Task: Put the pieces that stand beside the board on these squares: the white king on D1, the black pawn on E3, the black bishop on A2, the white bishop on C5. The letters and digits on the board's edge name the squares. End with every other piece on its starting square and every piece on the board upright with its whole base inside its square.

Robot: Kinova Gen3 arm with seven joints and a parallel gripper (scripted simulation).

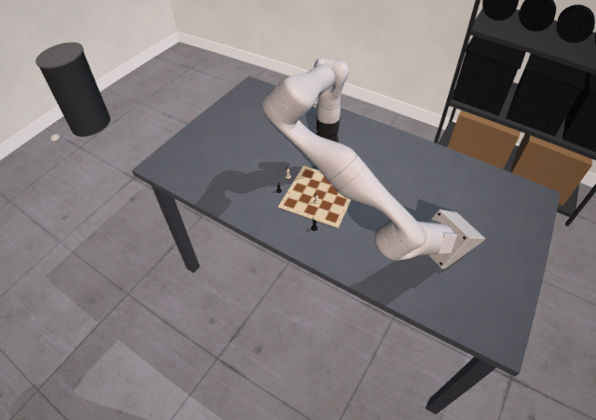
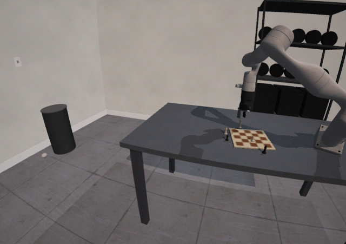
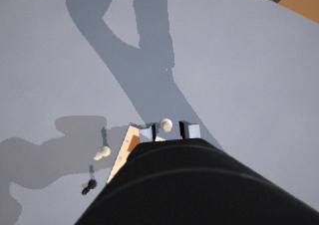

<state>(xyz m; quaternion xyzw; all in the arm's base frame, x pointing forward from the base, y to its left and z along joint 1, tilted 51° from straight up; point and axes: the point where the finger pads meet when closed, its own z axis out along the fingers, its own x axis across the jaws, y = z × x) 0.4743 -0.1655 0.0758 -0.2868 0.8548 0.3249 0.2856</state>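
Now: hand 60 mm above the white king. Round my hand: chessboard: 80 mm behind, 120 mm to the left, 90 mm below; then white bishop: 60 mm ahead, 130 mm to the left, 70 mm below; then black pawn: 40 mm ahead, 200 mm to the left, 80 mm below.
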